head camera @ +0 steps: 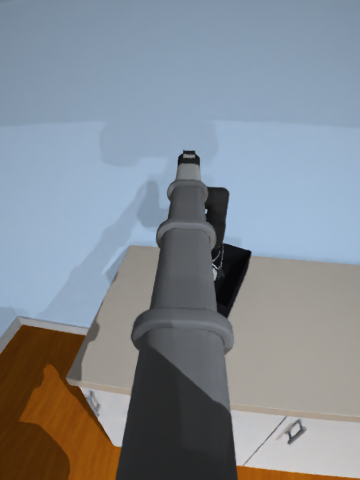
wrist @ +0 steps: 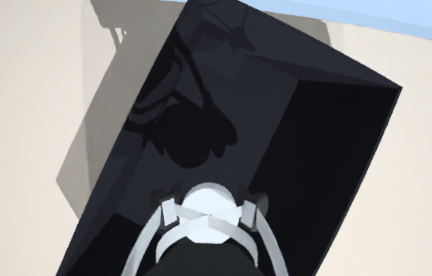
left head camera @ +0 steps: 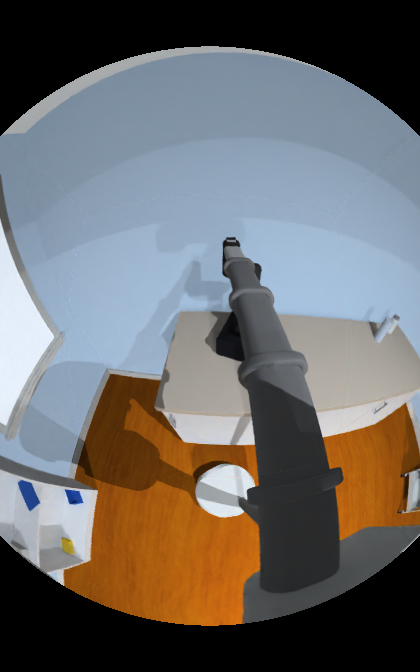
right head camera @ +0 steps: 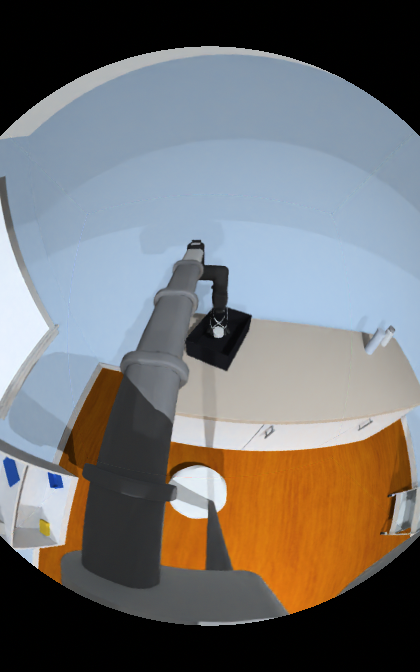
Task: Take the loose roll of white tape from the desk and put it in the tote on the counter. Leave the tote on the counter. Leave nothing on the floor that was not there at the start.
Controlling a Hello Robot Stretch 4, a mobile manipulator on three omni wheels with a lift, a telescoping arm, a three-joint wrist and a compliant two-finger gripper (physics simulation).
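Places are measured from the robot's base along level axes (x right, y down, z ahead), in metres.
Pixels of known places: gripper, fingertip midpoint: point(wrist: 209, 198).
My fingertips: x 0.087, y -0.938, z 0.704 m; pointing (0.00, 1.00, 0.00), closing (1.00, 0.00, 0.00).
Note:
Ahead of a thing's pixels: the offset from my fingertips to its top centre. Level surfaces: height alone.
The roll of white tape @[dx +0.000, dy -0.039, dz -0.007 m] point(wrist: 209, 195) point(right head camera: 218, 332) is held between my fingertips. My gripper point(wrist: 209, 198) point(right head camera: 218, 329) is shut on it and points down over the inside of the black tote @[dx +0.014, dy -0.045, dz +0.013 m] point(wrist: 345, 150) point(right head camera: 210, 356) point(left head camera: 229, 348) point(head camera: 239, 267). The tape's shadow lies apart from it on the tote's floor, so the tape is above that floor. Its exact height is hard to tell. The tote stands upright and turned at an angle on the beige counter @[dy +0.055 m] point(right head camera: 300, 370) point(head camera: 295, 340) point(wrist: 30, 100). In the head camera view my arm hides part of the tote and most of the gripper.
The blue wall point(right head camera: 300, 280) rises close behind the tote. Two pale cylinders point(right head camera: 375, 341) point(right head camera: 388, 335) stand at the counter's far right. A round white object point(right head camera: 200, 492) point(left head camera: 225, 490) is on the floor in front. A white shelf unit point(left head camera: 93, 525) stands at the lower left.

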